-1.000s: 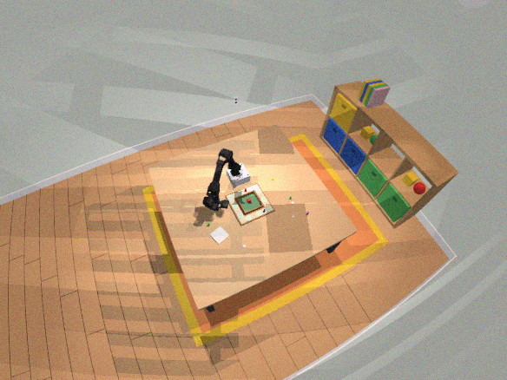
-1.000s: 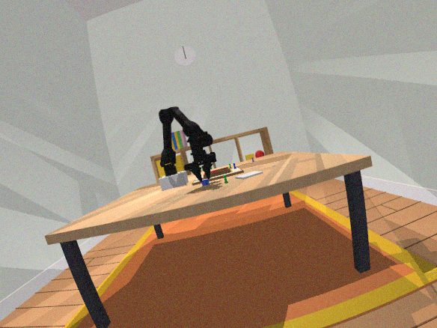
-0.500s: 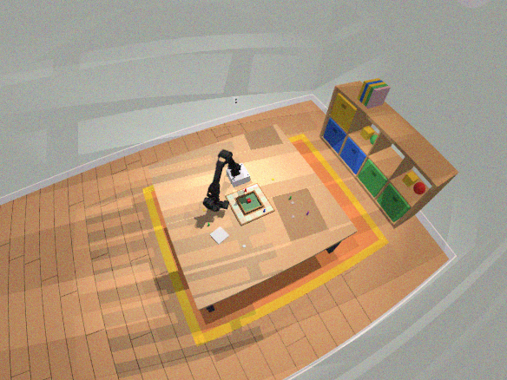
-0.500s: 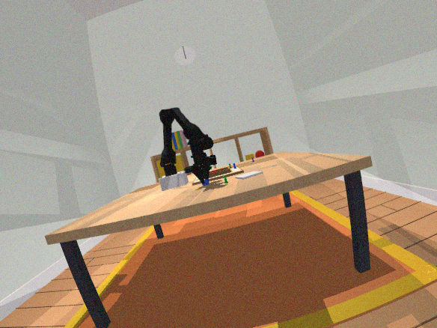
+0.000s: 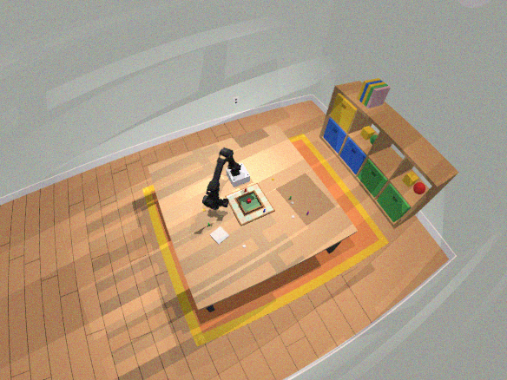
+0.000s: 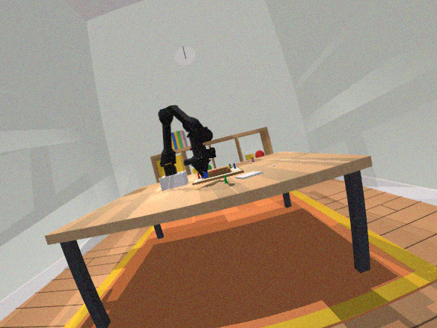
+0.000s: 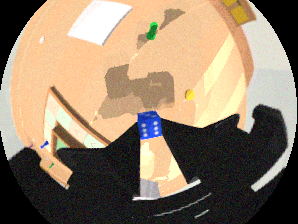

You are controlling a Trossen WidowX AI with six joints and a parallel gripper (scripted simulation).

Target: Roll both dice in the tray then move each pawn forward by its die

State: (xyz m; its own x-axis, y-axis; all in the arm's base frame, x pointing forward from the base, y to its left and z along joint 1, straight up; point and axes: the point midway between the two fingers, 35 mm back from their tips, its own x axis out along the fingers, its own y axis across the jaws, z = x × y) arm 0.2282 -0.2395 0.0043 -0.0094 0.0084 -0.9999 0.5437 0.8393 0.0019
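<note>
The red pawn is 70 mm behind my gripper tip, 260 mm to the left of it and 20 mm below it. Round my gripper tip: blue die right at my gripper tip; then white card 210 mm ahead, 50 mm to the right, 40 mm below; then red die 30 mm ahead, 250 mm to the left, 20 mm below.
</note>
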